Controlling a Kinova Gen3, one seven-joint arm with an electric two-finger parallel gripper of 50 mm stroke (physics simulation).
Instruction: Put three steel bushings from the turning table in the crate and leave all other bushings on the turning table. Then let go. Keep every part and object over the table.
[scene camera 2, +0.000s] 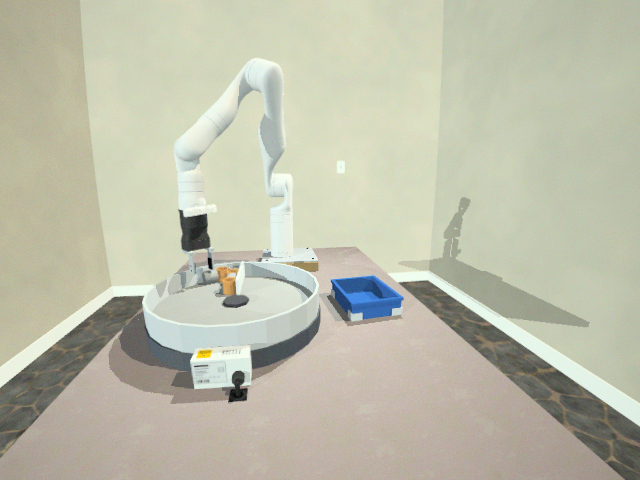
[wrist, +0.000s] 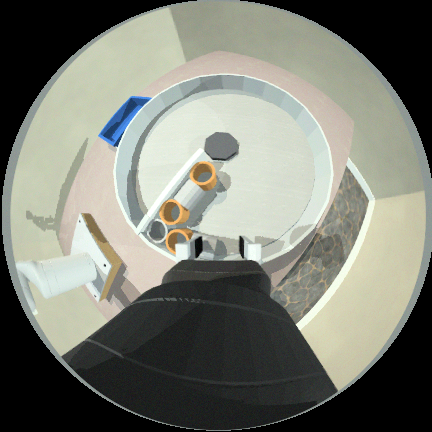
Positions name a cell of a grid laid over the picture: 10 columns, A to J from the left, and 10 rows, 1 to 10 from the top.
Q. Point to a blue crate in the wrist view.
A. C4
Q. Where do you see my gripper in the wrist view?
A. At F6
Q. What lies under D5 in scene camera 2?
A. My gripper.
